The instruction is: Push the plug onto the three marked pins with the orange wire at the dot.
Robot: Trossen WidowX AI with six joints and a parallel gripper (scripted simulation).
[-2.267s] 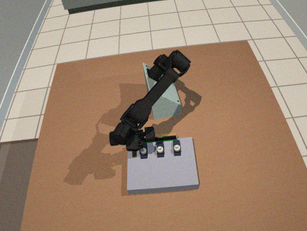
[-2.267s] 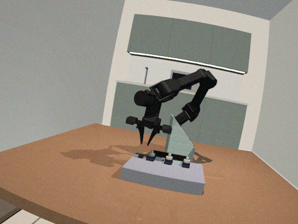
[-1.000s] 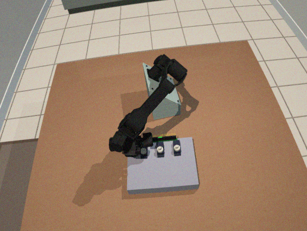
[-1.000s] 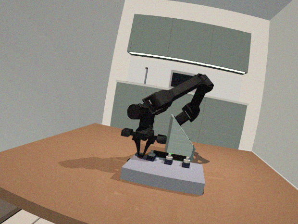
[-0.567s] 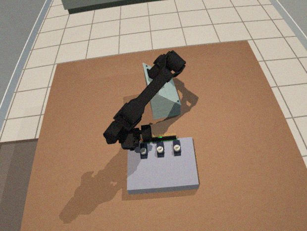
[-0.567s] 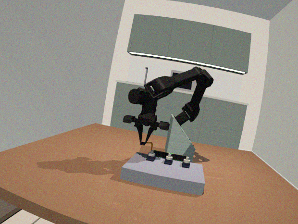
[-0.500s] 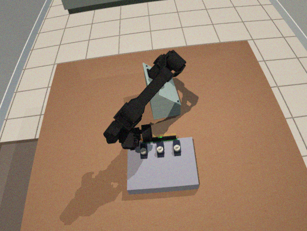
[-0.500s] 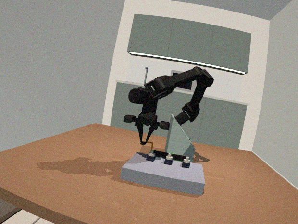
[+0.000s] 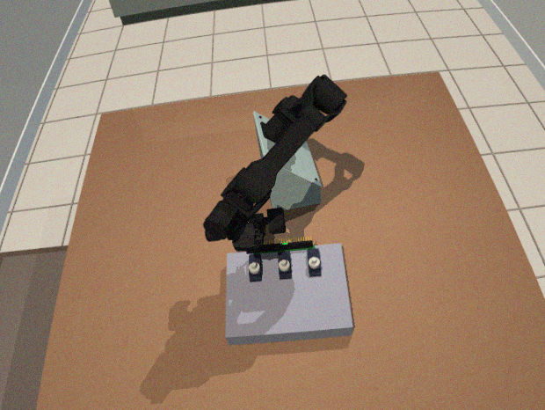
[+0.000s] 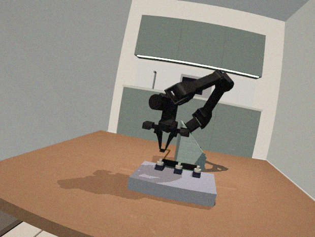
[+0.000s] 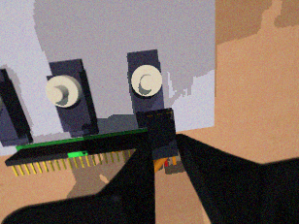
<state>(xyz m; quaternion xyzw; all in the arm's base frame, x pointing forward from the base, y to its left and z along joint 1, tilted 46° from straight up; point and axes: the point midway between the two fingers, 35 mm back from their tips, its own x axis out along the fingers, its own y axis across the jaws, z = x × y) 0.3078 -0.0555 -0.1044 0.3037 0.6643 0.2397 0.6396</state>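
Right now my gripper tip is 9 cm to the right of the green band, 4 cm above it and 1 cm past it. Also, from my gripper tip: grey holder block: 14 cm ahead, 9 cm below, 6 cm to the left.
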